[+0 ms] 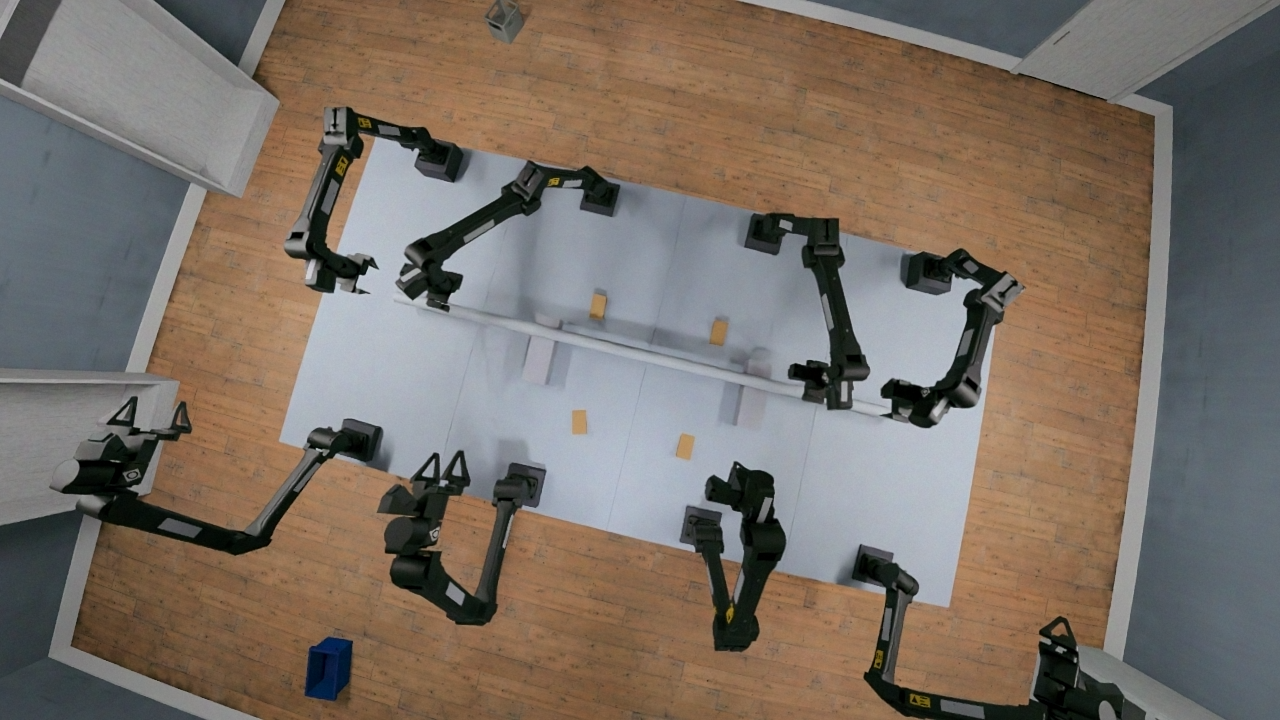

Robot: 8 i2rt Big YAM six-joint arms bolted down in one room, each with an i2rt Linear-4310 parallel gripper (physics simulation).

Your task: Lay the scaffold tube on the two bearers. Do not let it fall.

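The long white scaffold tube (644, 355) crosses over the left bearer (537, 362) and the right bearer (750, 410); whether it touches them cannot be told from above. In the upper row, the second gripper from the left (437, 304) is at the tube near its left end. The third gripper (810, 383) is at the tube right of the right bearer, and the rightmost gripper (888, 402) is at the right end. Their fingers are too hidden to tell their hold. The upper leftmost gripper (367, 275) is open, apart from the tube's left end.
Orange blocks (597, 306) (718, 332) (579, 421) (684, 446) lie on the pale mat (402, 385). Two lower-left grippers (156, 413) (447, 460) are open, away from the tube. Two more arms stand at the lower right. A blue bin (328, 668) and a grey bin (505, 21) stand on the floor.
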